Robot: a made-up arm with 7 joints.
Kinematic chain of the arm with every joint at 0, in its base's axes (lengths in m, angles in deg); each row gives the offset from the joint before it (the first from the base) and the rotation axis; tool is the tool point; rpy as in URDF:
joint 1: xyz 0 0 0.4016 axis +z
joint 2: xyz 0 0 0 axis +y
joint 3: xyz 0 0 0.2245 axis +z
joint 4: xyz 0.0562 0 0 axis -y
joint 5: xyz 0.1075 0 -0.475 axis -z
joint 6: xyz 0 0 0 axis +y
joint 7: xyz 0.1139 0 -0.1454 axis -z
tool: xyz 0 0 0 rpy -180 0 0
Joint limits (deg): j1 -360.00..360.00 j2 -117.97..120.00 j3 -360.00..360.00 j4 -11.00..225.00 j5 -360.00..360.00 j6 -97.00..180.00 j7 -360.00..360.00
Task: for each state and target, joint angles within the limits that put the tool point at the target. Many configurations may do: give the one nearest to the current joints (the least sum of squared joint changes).
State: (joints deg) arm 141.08 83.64 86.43 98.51 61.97 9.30 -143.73
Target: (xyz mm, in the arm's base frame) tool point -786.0 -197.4 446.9
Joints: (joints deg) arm 138.01 78.89 93.07 97.21 62.11 9.29 -143.73
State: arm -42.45 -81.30 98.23 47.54 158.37 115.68 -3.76
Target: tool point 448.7 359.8 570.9
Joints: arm -49.19 -80.34 69.34 39.11 166.17 117.18 -3.76
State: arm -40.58 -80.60 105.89 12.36 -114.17 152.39 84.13
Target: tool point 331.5 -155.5 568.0
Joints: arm -69.51 -81.14 82.73 5.60 -112.46 127.43 84.13
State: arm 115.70 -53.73 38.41 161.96 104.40 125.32 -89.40
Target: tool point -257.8 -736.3 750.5
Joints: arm 88.02 -68.11 44.29 152.12 109.95 88.62 -89.40
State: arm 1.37 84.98 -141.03 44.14 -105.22 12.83 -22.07
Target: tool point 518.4 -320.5 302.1
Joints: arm 57.53 76.26 -93.96 58.87 -102.67 -13.11 -22.07
